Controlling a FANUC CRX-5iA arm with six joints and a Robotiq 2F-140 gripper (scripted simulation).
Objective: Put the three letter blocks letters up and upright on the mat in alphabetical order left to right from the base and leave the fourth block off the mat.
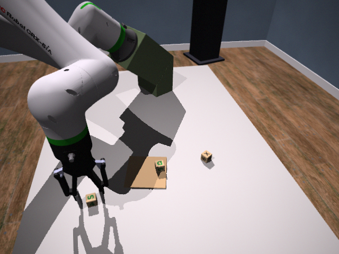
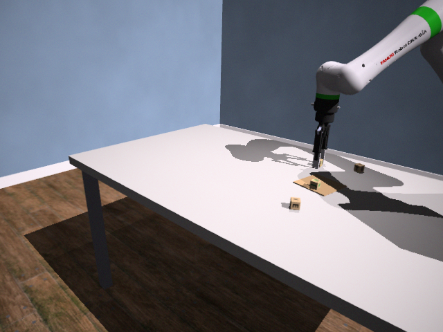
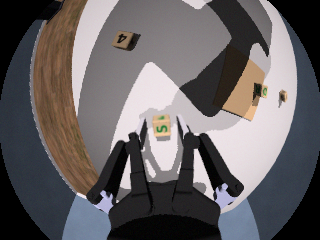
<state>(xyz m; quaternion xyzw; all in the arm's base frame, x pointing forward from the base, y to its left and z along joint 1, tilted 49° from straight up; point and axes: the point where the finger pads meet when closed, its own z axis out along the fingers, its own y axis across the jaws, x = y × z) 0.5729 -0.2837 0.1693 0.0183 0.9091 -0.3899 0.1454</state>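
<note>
Right now my hand is 4 cm past the mat, 20 cm to the right of it and 3 cm above it.
</note>
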